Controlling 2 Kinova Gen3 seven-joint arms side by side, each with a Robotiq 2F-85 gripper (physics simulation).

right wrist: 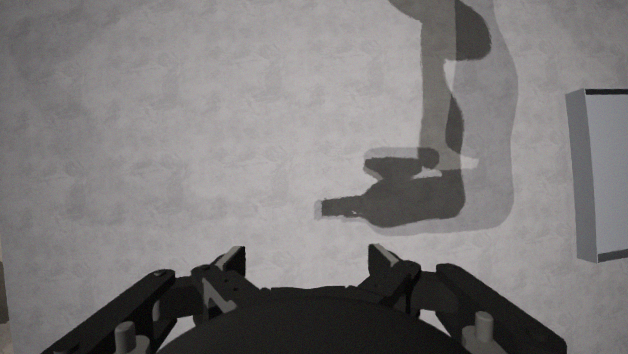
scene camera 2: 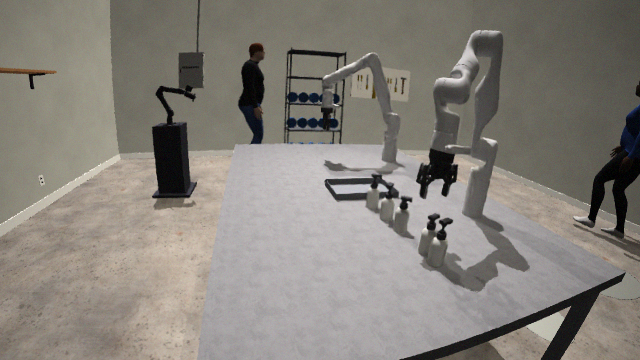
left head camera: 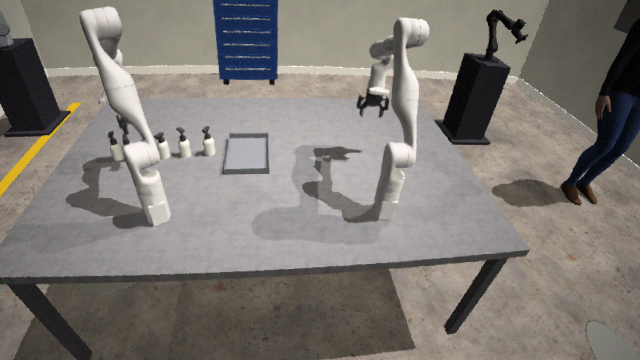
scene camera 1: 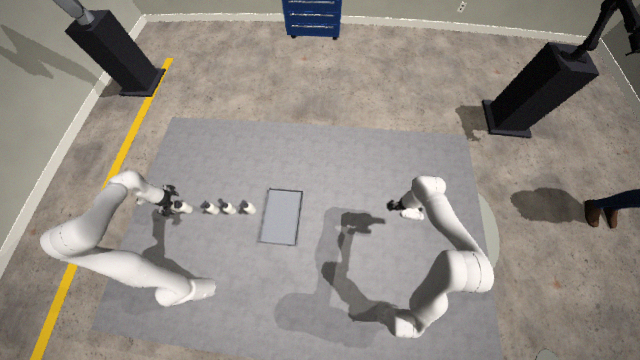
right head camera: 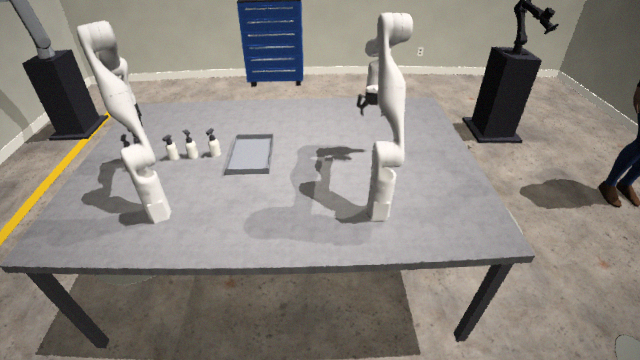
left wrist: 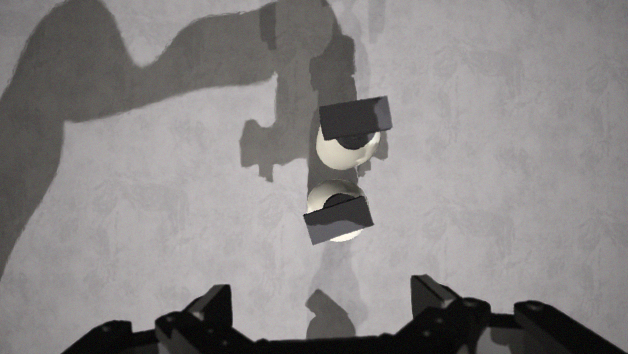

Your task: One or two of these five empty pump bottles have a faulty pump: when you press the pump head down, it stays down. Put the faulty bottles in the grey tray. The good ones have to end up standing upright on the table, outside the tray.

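Pixels of known places: left gripper, between the fingertips: (scene camera 2: 433, 196) (left head camera: 128, 128) (scene camera 1: 176, 204) (left wrist: 321, 300); right gripper, between the fingertips: (right wrist: 307, 259) (scene camera 2: 326, 130) (left head camera: 370, 116) (scene camera 1: 399, 211) (right head camera: 372, 115); left arm's base, origin of its link: (scene camera 2: 471, 213) (left head camera: 158, 216) (scene camera 1: 206, 287) (right head camera: 159, 213); right arm's base, origin of its link: (scene camera 2: 387, 160) (left head camera: 382, 211) (scene camera 1: 384, 311) (right head camera: 377, 212).
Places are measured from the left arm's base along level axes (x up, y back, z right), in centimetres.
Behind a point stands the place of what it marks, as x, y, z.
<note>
Five white pump bottles with black heads stand upright in a row. In scene camera 2, the nearest bottle (scene camera 2: 437, 251) {5.3, -50.3, -6.8} and second bottle (scene camera 2: 426, 241) {5.0, -47.2, -1.4} stand close together; the second's head sits lower. The third bottle (scene camera 2: 401, 221) {4.4, -40.3, 12.3} (left head camera: 163, 149) {5.5, -35.7, 13.2} (right head camera: 172, 151) {5.2, -35.7, 13.6} also has a low head; the fourth bottle (scene camera 2: 386, 209) {4.7, -36.7, 21.5} (left head camera: 184, 148) {5.2, -32.1, 21.9} and fifth bottle (scene camera 2: 372, 197) {5.1, -32.3, 31.7} (left head camera: 209, 146) {5.3, -27.7, 32.6} show raised heads. The grey tray (left head camera: 246, 171) {1.4, -6.5, 41.1} (scene camera 1: 264, 216) {2.1, -22.9, 39.2} holds no bottle. My left gripper (scene camera 2: 435, 191) {17.1, -41.6, 1.7} (left wrist: 321, 300) {17.1, -41.6, 1.7} is open and empty above the row. My right gripper (left head camera: 372, 111) {19.3, 5.5, 101.1} (right wrist: 307, 259) {19.3, 5.5, 101.1} is open and empty.
The tray stands beside the fifth bottle, between the two arms. My left arm's elbow hides part of the row in both head views. The right arm hangs over the table's right side, well away from the bottles. A blue drawer cabinet (left head camera: 247, 40) stands behind the table.
</note>
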